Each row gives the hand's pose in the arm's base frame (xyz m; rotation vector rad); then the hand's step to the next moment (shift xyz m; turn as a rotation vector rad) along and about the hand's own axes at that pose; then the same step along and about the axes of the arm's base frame.
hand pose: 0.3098 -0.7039 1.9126 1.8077 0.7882 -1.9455
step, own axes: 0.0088 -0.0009 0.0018 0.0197 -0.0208 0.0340
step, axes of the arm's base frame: -0.0029 0.0005 -0.0085 -0.0415 -0.0030 -0.0157
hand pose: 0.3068 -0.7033 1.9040 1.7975 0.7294 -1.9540
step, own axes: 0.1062 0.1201 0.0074 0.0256 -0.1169 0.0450
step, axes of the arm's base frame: 0.0553 -0.0926 -0.1189 -0.1087 0.0666 -0.0100
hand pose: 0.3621 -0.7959 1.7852 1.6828 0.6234 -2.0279
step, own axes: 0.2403 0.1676 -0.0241 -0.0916 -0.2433 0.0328
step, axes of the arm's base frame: 0.0765 -0.1310 -0.2518 -0.1533 0.1807 0.1120
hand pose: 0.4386 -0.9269 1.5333 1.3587 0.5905 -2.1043
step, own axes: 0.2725 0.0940 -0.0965 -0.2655 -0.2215 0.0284
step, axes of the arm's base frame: 0.0375 -0.0684 -0.2938 -0.0786 0.2049 0.2687
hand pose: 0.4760 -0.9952 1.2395 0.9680 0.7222 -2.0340
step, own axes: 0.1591 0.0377 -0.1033 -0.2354 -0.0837 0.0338
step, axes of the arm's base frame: 0.0031 -0.0066 -0.1933 0.0190 0.1129 0.2246
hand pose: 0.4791 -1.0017 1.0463 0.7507 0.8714 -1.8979
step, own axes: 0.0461 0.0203 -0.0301 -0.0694 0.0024 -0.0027
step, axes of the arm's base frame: 0.0033 -0.0045 -0.0584 0.0317 0.0338 0.0517
